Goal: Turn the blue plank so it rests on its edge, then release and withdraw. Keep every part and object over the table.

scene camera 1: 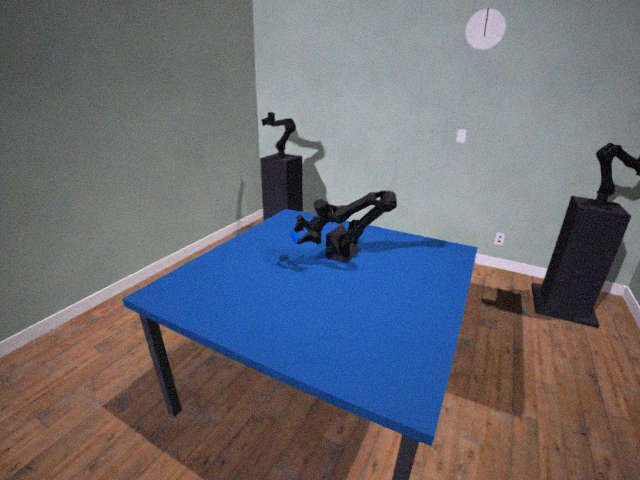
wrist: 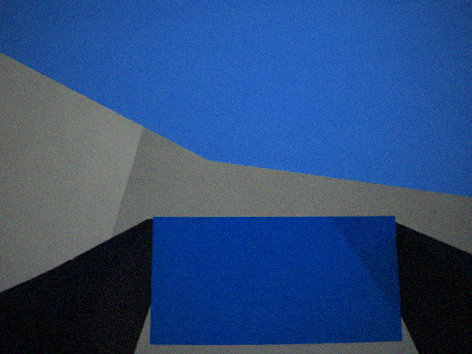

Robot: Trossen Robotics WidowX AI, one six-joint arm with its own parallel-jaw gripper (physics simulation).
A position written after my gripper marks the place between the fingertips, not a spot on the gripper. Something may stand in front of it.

Observation:
In view: my gripper (wrist: 271,235) and a blue plank (wrist: 331,277).

